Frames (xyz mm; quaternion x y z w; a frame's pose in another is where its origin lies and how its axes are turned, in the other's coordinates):
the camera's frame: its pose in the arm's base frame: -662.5 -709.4 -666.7 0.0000 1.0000 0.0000 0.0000
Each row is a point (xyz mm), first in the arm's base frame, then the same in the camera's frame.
Working: the arm's base frame: its pose in the camera's frame: -662.5 709.4 -666.7 0.0000 1.0000 0.0000 0.0000

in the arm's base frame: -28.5 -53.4 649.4
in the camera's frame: -634.0 656.0 -1316.1
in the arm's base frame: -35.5 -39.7 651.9
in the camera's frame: -627.0 669.7 -1318.6
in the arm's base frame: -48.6 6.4 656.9
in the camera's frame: -613.9 715.8 -1323.6
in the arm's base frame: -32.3 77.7 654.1
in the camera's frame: -630.2 787.1 -1320.8
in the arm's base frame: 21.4 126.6 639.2
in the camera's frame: -683.9 836.0 -1305.9
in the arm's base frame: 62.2 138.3 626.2
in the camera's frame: -724.7 847.7 -1292.9
